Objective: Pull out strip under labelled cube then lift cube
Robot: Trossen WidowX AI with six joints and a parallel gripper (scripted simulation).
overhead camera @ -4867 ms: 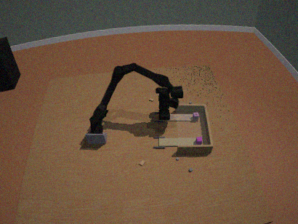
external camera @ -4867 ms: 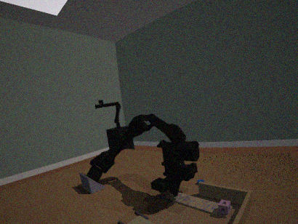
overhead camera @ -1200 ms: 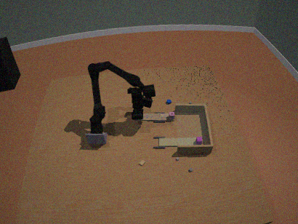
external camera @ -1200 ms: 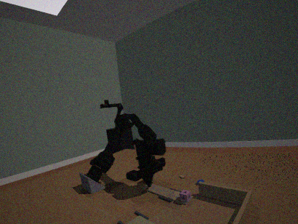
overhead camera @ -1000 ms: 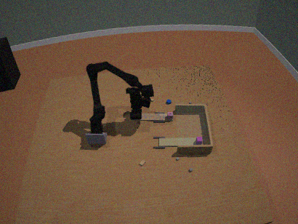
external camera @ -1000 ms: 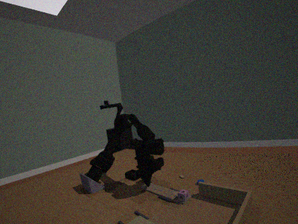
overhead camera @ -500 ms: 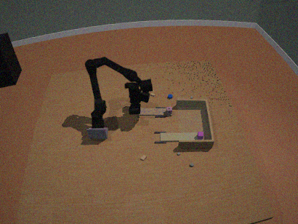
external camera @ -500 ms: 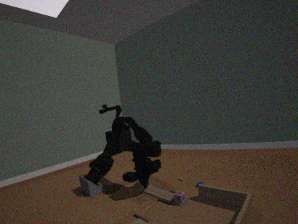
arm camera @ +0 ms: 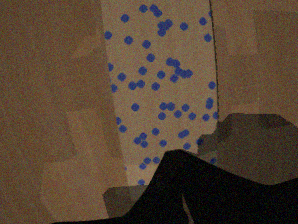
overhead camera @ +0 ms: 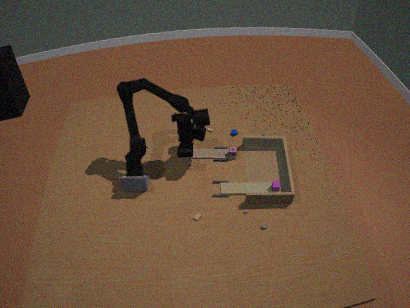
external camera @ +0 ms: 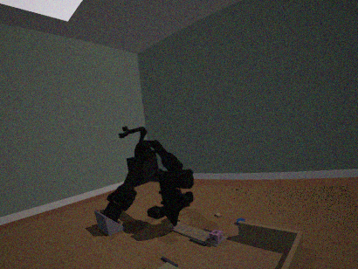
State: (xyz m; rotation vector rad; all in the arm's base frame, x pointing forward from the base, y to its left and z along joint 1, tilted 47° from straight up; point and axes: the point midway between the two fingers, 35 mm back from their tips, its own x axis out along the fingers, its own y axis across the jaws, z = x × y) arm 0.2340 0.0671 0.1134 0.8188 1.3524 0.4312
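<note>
The labelled cube is 190 mm ahead of my gripper tip, 40 mm to the right of it and 20 mm above it. Round my gripper tip: blue piece 230 mm ahead, 90 mm to the left.
</note>
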